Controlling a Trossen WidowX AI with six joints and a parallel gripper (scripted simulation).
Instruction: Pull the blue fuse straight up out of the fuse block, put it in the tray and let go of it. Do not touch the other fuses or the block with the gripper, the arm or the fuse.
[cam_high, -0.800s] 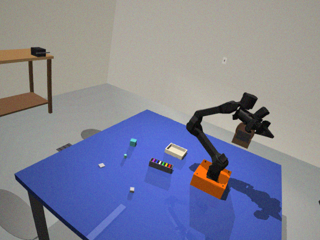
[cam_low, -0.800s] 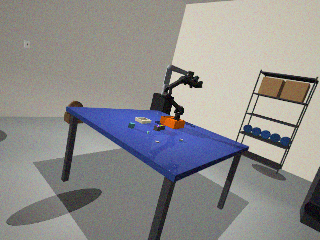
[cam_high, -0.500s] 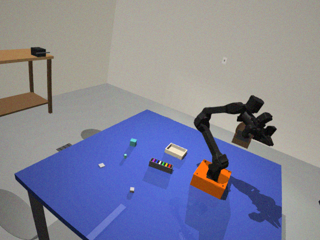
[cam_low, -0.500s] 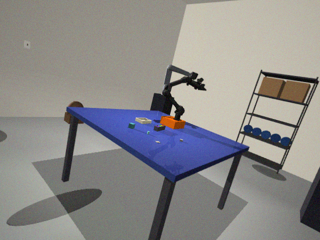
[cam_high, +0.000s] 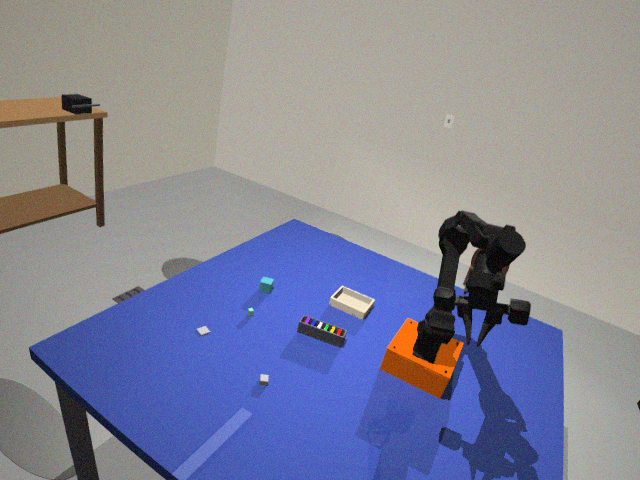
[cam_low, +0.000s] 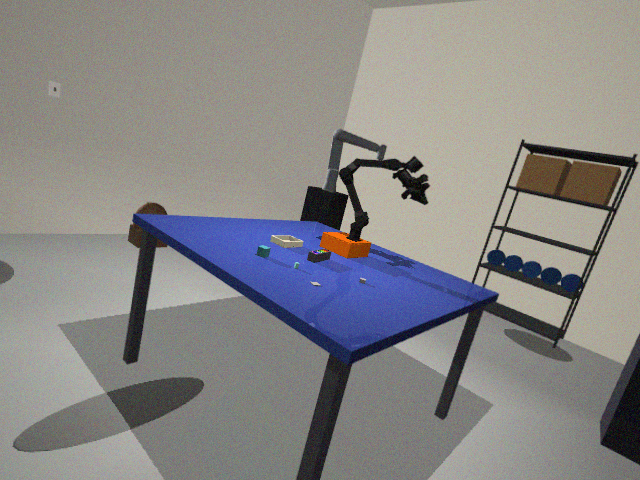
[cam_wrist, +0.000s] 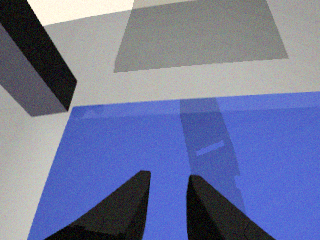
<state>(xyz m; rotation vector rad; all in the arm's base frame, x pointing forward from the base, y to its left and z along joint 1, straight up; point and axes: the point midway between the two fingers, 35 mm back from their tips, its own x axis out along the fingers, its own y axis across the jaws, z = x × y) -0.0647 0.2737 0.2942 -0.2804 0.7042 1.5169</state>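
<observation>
My gripper tip is 410 mm short of the blue fuse, 280 mm to the left of it and 330 mm above it. The rest, counted from my gripper tip: yellow fuse (350 mm ahead, 280 mm to the right, 330 mm below); then white fuse (390 mm ahead, 280 mm to the right, 330 mm below); then green fuse (370 mm ahead, 280 mm to the right, 330 mm below).
</observation>
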